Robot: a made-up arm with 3 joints. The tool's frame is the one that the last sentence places.
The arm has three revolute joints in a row. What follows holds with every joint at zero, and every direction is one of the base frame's. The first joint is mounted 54.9 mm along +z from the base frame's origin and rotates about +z. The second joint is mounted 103.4 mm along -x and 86.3 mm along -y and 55.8 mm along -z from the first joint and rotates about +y. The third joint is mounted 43.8 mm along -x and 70 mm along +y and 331.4 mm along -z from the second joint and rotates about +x. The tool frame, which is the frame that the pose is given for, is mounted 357.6 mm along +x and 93.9 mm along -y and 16.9 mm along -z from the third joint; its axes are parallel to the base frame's.
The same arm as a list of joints. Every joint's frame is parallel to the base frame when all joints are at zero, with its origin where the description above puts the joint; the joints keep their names.
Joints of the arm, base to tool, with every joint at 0 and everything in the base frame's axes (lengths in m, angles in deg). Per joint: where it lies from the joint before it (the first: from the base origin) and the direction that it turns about. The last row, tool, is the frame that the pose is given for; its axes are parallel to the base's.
joint 1: xyz 0.0000 0.0000 0.0549 axis 0 0 1
joint 2: xyz -0.1034 -0.0863 -0.0558 axis 0 1 0
joint 3: xyz -0.0438 0.0700 -0.3314 axis 1 0 0
tool: xyz 0.3576 -0.0939 -0.0169

